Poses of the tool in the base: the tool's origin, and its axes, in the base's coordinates. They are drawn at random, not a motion.
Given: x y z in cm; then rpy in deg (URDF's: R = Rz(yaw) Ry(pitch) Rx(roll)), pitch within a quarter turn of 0, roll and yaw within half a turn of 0.
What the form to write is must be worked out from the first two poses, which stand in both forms.
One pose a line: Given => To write
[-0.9, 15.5, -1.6, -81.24, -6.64, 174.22] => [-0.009, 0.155, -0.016, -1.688, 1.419, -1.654]
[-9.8, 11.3, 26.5, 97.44, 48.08, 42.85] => [-0.098, 0.113, 0.265, 0.727, 1.657, -0.920]
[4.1, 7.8, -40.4, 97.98, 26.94, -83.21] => [0.041, 0.078, -0.404, 1.097, 1.695, -3.087]
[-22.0, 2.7, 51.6, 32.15, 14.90, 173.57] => [-0.220, 0.027, 0.516, 1.107, 0.613, 1.847]
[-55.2, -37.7, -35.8, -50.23, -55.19, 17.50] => [-0.552, -0.377, -0.358, -2.651, 1.197, 2.476]
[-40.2, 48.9, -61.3, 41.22, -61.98, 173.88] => [-0.402, 0.489, -0.613, 2.804, 1.210, 0.675]
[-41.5, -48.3, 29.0, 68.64, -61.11, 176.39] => [-0.415, -0.483, 0.290, 2.667, 1.394, 1.178]
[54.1, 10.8, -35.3, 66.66, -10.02, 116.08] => [0.541, 0.108, -0.353, 1.761, 1.170, 0.380]
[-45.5, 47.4, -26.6, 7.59, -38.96, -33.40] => [-0.455, 0.474, -0.266, 2.980, 0.691, 2.767]
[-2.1, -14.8, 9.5, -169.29, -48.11, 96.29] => [-0.021, -0.148, 0.095, -2.976, 2.286, 1.929]
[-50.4, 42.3, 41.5, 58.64, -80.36, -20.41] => [-0.504, 0.423, 0.415, 2.998, 1.484, -2.468]
